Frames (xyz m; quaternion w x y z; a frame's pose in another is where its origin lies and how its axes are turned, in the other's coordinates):
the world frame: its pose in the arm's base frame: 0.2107 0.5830 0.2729 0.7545 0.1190 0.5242 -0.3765
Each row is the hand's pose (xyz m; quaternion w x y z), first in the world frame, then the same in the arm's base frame.
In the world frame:
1: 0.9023 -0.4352 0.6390 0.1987 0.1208 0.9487 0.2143
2: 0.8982 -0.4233 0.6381 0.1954 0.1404 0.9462 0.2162
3: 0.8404 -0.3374 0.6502 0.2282 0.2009 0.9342 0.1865
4: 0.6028 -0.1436 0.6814 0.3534 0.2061 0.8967 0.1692
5: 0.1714 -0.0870 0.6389 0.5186 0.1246 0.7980 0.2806
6: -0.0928 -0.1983 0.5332 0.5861 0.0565 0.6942 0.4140
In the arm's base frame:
1: 0.5079 -0.4835 -0.1584 0.2811 -0.5843 -0.7490 -0.1365
2: 0.5149 -0.4730 -0.1577 0.2839 -0.5988 -0.7378 -0.1286
3: 0.5732 -0.3952 -0.1202 0.2712 -0.6283 -0.7267 -0.0607
4: 0.6898 -0.1744 0.0606 0.1642 -0.6238 -0.7641 0.0067
5: 0.6272 0.0802 0.4103 0.0638 0.6033 0.7936 0.0461
6: 0.4318 0.1815 0.6223 0.2275 0.5908 0.7605 0.1447

